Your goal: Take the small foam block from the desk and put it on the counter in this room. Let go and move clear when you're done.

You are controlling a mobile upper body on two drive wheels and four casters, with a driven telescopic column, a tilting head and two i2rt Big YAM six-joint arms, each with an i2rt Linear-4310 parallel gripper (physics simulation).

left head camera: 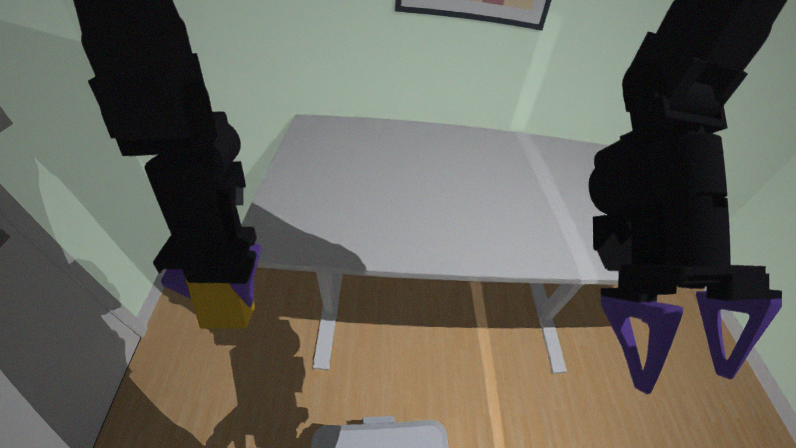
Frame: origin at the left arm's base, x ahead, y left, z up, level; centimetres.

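Seen in the pictures: left gripper, fingertip midpoint: (229, 303); right gripper, fingertip midpoint: (686, 383).
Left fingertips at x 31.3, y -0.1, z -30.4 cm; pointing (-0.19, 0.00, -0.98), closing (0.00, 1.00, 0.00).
A point is followed by its place in that frame.
The small foam block (220, 306) @[x 29.0, y -0.7, z -27.2 cm] is yellow and sits between the purple fingers of my left gripper (216, 292) @[x 31.2, y -0.1, z -30.4 cm], at the lower left of the view. My left gripper is shut on it, and the block's lower part shows below the fingers. My right gripper (687, 339) is at the lower right, with its two purple fingers wide apart and no object between them. A grey desk (423, 194) @[x 85.3, y -36.7, z -60.6 cm] stands against the wall, in the middle of the view between the two arms. I cannot identify a counter in this view.
A light grey chair (381, 436) shows in part at the bottom edge, in front of the desk. The desk's legs stand on the wooden floor (412, 389) @[x 51.0, y -40.2, z -155.6 cm]. A grey door or panel (66, 333) @[x 58.2, y 107.5, z -110.1 cm] is at the lower left. A framed picture (467, 17) @[x 132.7, y -54.1, z -17.4 cm] hangs on the green wall.
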